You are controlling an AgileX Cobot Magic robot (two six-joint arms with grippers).
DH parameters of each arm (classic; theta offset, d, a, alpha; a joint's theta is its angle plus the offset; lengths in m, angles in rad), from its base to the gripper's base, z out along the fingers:
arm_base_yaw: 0 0.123 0 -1.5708
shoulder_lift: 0.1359 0 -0.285 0
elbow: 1.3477 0 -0.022 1.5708
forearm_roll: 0 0.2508 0 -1.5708
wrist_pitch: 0 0 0.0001 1.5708
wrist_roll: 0 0.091 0 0
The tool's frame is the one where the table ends.
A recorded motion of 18 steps. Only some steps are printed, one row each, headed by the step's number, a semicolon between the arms.
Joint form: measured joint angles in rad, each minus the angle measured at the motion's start. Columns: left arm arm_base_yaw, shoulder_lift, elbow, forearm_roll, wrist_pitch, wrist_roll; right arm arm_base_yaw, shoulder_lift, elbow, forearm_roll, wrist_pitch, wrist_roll.
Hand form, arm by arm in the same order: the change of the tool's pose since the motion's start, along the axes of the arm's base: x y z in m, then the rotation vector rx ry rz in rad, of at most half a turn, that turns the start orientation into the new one. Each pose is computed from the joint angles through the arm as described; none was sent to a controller.
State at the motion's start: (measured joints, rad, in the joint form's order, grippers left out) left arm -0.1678 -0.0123 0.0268 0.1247 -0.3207 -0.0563; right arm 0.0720 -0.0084 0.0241 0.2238 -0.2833 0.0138
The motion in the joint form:
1: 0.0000 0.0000 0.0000 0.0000 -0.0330 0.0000; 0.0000 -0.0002 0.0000 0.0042 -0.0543 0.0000
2: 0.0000 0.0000 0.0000 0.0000 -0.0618 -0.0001; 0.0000 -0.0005 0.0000 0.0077 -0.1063 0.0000
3: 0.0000 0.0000 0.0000 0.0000 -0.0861 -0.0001; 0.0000 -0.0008 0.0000 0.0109 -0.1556 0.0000
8: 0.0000 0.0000 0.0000 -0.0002 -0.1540 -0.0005; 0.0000 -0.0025 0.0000 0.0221 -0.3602 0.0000
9: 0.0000 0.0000 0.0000 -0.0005 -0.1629 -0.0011; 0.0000 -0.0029 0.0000 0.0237 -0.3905 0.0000
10: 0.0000 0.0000 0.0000 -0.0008 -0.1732 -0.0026; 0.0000 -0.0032 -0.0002 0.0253 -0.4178 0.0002
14: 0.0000 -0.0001 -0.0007 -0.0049 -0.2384 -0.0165; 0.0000 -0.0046 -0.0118 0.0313 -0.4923 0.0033
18: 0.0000 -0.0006 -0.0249 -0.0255 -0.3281 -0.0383; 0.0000 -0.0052 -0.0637 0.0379 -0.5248 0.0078
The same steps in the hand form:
1: -0.0012 -0.0001 0.0027 -0.0052 -0.0323 -0.0041; -0.0018 -0.0013 0.0045 0.0089 -0.0526 -0.0118
2: -0.0024 -0.0003 0.0051 -0.0098 -0.0605 -0.0077; -0.0037 -0.0026 0.0086 0.0169 -0.1031 -0.0234
3: -0.0034 -0.0003 0.0070 -0.0136 -0.0843 -0.0107; -0.0057 -0.0038 0.0125 0.0243 -0.1510 -0.0345
8: -0.0065 -0.0005 0.0124 -0.0248 -0.1508 -0.0193; -0.0163 -0.0088 0.0271 0.0532 -0.3499 -0.0820
9: -0.0069 -0.0005 0.0131 -0.0270 -0.1593 -0.0207; -0.0181 -0.0096 0.0291 0.0574 -0.3795 -0.0892
10: -0.0074 -0.0005 0.0139 -0.0302 -0.1691 -0.0227; -0.0198 -0.0103 0.0309 0.0616 -0.4062 -0.0957
14: -0.0109 -0.0004 0.0190 -0.0564 -0.2304 -0.0374; -0.0261 -0.0123 0.0389 0.0781 -0.4907 -0.1122
18: -0.0184 0.0012 0.0331 -0.1121 -0.3355 -0.0594; -0.0346 -0.0139 0.0563 0.0981 -0.5737 -0.1172

